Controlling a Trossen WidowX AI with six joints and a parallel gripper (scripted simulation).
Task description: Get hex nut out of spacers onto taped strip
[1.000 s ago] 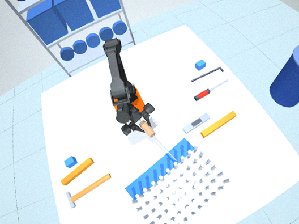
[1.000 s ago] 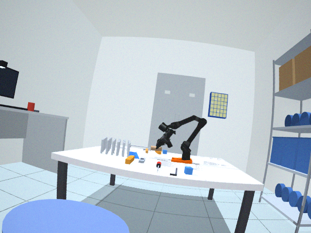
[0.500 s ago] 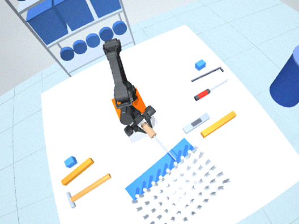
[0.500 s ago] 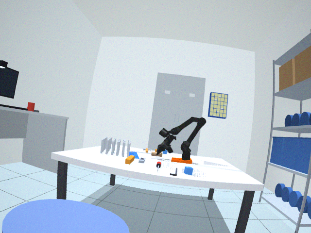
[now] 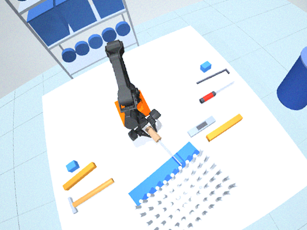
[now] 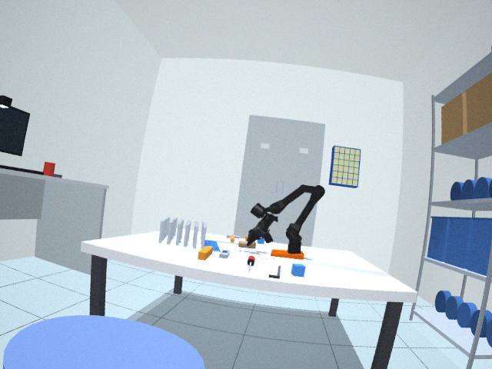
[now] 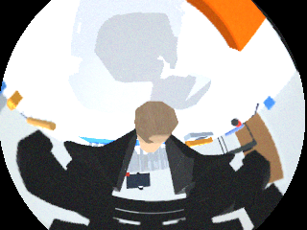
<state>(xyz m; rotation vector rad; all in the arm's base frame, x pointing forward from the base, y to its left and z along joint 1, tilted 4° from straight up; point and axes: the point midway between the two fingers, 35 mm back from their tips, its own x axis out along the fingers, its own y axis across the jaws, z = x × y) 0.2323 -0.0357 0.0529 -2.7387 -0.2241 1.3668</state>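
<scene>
The blue taped strip is 19 cm ahead of my gripper tip, 7 cm to the right of it and 3 cm below it. From my gripper tip the other things lie so: wooden-handled pick tool 10 cm ahead, 1 cm to the left; hex nut 35 cm ahead, 3 cm to the left, 3 cm below; grey plate 23 cm to the left, 11 cm ahead, 2 cm below.
</scene>
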